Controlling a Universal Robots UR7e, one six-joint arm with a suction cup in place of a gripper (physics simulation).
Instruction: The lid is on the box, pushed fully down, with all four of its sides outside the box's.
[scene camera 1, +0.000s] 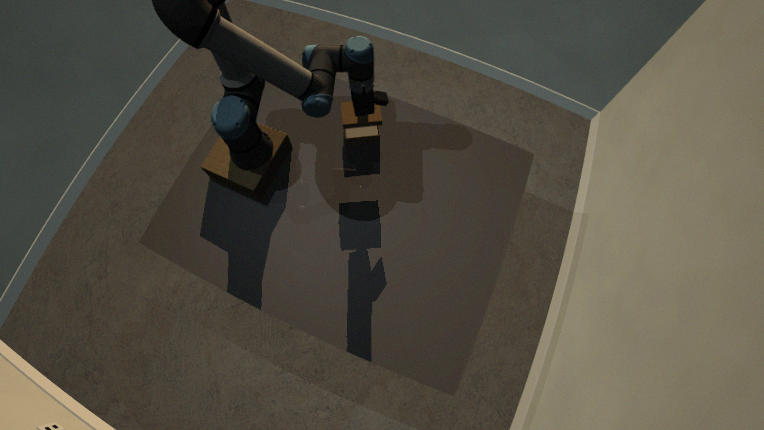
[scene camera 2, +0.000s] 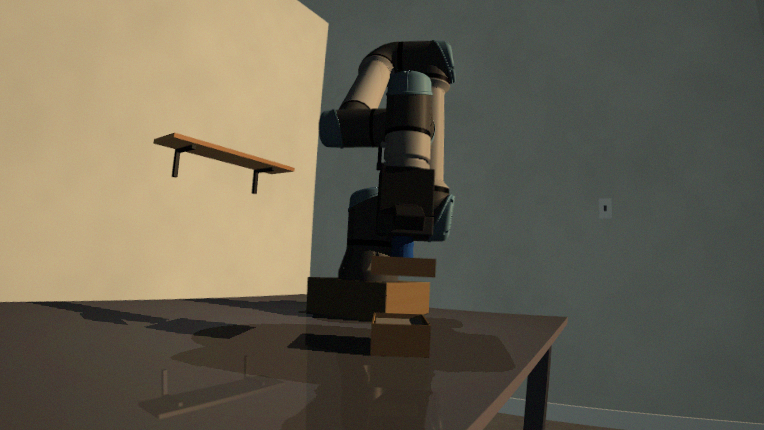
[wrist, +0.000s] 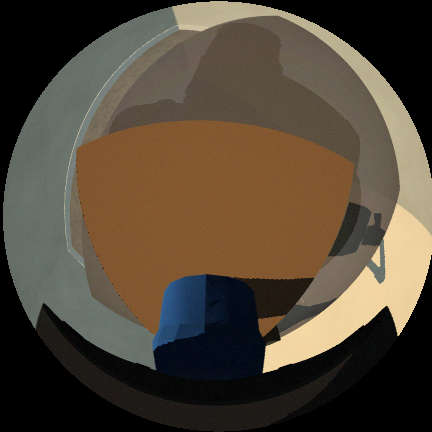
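Note:
The orange-brown lid hangs roughly level under my suction gripper, whose blue cup is on its top face. The box stands upright and open on the table, with a pale inside showing below its rim. In scene camera 2 the lid is above the box with a clear gap, and its right end reaches a little past the box's right side. In the wrist view the lid hides the box. The lid's underside is hidden.
The arm's base stands on a wooden block behind and to the left of the box. The table has its right edge near the box in scene camera 2. A shelf is fixed high on the left wall.

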